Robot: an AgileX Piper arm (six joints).
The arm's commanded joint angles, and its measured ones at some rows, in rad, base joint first. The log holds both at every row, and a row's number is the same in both.
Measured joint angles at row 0: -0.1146 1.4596 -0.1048 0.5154 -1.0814 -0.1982
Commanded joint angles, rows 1 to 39: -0.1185 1.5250 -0.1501 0.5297 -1.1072 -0.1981; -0.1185 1.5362 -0.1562 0.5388 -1.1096 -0.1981; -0.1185 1.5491 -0.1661 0.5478 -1.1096 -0.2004; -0.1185 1.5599 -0.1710 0.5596 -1.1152 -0.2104; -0.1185 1.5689 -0.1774 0.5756 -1.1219 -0.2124; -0.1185 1.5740 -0.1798 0.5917 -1.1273 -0.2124; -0.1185 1.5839 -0.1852 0.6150 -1.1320 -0.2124; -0.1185 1.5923 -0.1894 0.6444 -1.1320 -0.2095; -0.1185 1.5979 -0.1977 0.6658 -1.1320 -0.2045; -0.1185 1.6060 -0.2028 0.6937 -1.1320 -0.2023; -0.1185 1.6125 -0.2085 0.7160 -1.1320 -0.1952; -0.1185 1.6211 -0.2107 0.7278 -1.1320 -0.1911; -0.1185 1.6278 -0.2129 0.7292 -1.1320 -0.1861; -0.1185 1.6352 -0.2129 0.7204 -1.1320 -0.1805; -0.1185 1.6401 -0.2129 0.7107 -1.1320 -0.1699; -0.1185 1.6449 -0.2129 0.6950 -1.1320 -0.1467; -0.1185 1.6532 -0.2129 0.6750 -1.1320 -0.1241; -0.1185 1.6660 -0.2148 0.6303 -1.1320 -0.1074; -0.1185 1.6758 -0.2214 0.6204 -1.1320 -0.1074; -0.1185 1.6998 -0.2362 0.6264 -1.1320 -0.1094; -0.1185 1.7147 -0.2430 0.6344 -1.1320 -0.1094; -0.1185 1.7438 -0.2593 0.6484 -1.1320 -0.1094; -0.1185 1.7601 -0.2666 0.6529 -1.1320 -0.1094; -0.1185 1.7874 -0.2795 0.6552 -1.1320 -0.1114; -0.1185 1.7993 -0.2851 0.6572 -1.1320 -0.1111; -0.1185 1.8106 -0.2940 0.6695 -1.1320 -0.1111; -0.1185 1.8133 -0.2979 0.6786 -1.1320 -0.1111; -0.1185 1.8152 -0.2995 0.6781 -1.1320 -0.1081; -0.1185 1.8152 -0.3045 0.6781 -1.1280 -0.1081; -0.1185 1.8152 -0.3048 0.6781 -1.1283 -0.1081; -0.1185 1.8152 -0.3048 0.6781 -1.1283 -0.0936; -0.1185 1.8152 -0.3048 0.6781 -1.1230 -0.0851; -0.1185 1.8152 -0.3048 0.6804 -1.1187 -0.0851; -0.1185 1.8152 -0.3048 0.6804 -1.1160 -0.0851; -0.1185 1.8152 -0.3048 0.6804 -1.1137 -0.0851; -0.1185 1.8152 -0.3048 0.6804 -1.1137 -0.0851; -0.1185 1.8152 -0.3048 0.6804 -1.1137 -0.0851; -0.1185 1.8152 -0.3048 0.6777 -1.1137 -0.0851; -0.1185 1.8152 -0.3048 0.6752 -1.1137 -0.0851
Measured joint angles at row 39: -0.1146 1.8138 -0.3016 0.6817 -1.1160 -0.0902
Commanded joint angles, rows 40 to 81: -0.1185 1.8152 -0.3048 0.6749 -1.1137 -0.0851; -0.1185 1.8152 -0.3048 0.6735 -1.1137 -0.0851; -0.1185 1.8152 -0.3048 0.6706 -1.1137 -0.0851; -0.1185 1.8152 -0.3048 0.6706 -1.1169 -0.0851; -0.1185 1.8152 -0.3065 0.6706 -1.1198 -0.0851; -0.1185 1.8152 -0.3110 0.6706 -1.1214 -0.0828; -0.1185 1.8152 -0.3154 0.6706 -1.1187 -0.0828; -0.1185 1.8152 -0.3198 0.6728 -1.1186 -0.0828; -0.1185 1.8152 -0.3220 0.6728 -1.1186 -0.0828; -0.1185 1.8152 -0.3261 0.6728 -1.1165 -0.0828; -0.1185 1.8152 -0.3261 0.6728 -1.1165 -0.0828; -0.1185 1.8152 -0.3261 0.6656 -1.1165 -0.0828; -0.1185 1.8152 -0.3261 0.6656 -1.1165 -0.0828; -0.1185 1.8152 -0.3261 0.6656 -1.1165 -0.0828; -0.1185 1.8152 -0.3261 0.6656 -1.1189 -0.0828; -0.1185 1.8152 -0.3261 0.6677 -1.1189 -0.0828; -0.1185 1.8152 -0.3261 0.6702 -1.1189 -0.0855; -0.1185 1.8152 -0.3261 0.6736 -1.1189 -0.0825; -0.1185 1.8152 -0.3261 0.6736 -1.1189 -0.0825; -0.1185 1.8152 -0.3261 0.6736 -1.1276 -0.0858; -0.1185 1.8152 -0.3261 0.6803 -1.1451 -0.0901; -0.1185 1.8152 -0.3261 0.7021 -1.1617 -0.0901; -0.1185 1.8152 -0.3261 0.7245 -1.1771 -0.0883; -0.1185 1.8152 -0.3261 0.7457 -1.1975 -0.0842; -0.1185 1.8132 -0.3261 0.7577 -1.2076 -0.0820; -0.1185 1.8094 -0.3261 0.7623 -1.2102 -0.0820; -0.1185 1.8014 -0.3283 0.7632 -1.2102 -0.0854; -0.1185 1.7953 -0.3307 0.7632 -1.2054 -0.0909; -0.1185 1.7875 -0.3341 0.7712 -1.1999 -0.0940; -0.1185 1.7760 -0.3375 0.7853 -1.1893 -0.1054; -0.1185 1.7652 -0.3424 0.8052 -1.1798 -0.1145; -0.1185 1.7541 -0.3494 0.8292 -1.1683 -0.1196; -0.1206 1.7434 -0.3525 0.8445 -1.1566 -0.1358; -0.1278 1.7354 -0.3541 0.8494 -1.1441 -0.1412; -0.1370 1.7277 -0.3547 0.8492 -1.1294 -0.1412; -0.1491 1.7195 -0.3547 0.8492 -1.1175 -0.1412; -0.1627 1.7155 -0.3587 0.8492 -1.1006 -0.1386; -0.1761 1.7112 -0.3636 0.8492 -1.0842 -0.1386; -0.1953 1.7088 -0.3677 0.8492 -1.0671 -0.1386; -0.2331 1.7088 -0.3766 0.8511 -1.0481 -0.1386; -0.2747 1.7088 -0.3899 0.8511 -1.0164 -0.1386; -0.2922 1.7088 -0.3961 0.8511 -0.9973 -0.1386
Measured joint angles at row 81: -0.2283 1.7225 -0.3686 0.8546 -1.0194 -0.1315
